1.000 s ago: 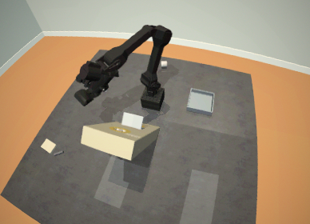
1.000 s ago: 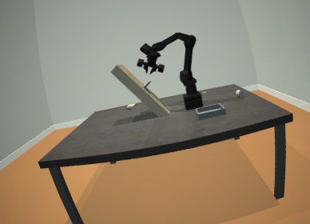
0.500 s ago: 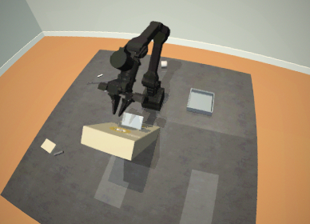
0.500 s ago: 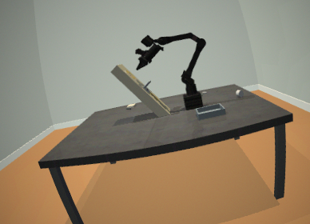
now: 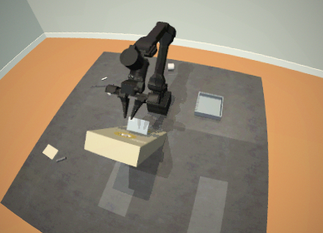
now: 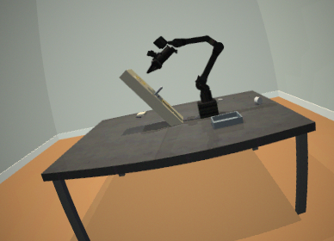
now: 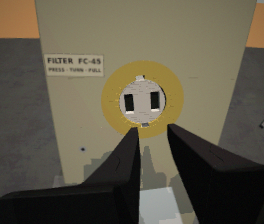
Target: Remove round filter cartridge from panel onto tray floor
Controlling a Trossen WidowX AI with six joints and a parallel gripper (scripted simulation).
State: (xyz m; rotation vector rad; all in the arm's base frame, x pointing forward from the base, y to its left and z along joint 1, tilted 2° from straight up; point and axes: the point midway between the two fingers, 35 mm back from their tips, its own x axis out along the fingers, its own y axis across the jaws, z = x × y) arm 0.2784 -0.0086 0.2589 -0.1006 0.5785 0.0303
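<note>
Now: the round grey filter cartridge 6 cm ahead of my gripper tip and 4 cm below it. Also, from my gripper tip: grey tray (37 cm behind, 29 cm to the left, 31 cm below); cream block (16 cm ahead, 50 cm to the right, 31 cm below).
</note>
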